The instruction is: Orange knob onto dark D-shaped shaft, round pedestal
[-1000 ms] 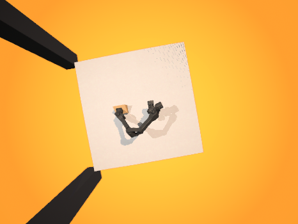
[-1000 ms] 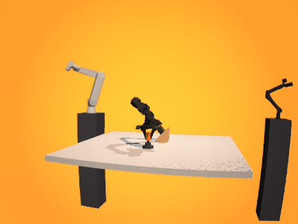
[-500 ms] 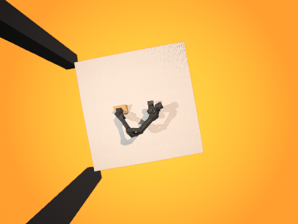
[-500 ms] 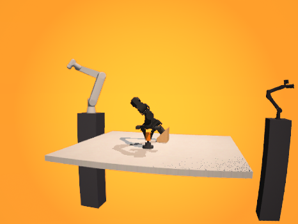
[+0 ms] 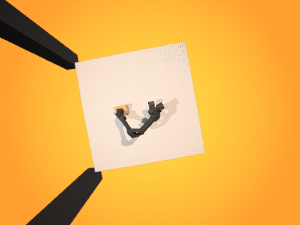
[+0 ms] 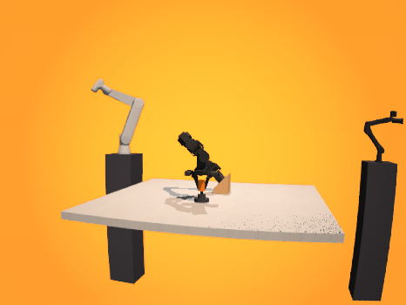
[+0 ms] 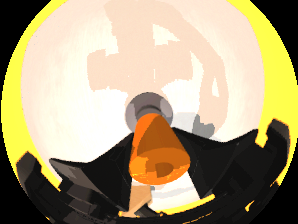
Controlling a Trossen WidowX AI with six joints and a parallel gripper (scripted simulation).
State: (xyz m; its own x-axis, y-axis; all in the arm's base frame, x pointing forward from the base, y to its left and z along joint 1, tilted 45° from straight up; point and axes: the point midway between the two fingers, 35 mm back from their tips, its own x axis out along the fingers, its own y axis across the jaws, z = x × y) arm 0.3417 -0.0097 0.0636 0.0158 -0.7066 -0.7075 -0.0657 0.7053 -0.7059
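Right now the orange knob is 2 cm above my gripper tip. Round my gripper tip: round dark pedestal 4 cm below.
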